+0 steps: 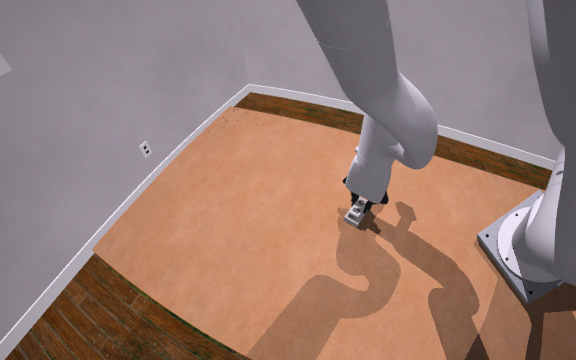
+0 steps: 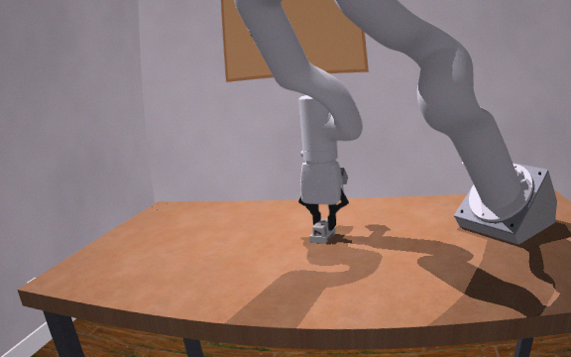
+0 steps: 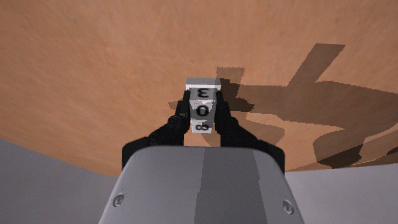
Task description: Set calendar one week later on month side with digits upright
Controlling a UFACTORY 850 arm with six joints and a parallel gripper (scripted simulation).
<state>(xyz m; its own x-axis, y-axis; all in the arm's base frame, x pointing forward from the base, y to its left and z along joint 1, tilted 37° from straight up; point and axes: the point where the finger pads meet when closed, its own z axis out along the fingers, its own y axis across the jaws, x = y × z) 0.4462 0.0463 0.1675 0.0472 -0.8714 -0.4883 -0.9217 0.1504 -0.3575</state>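
My gripper is now 2 cm to the right of the white calendar tray and 3 cm above it.
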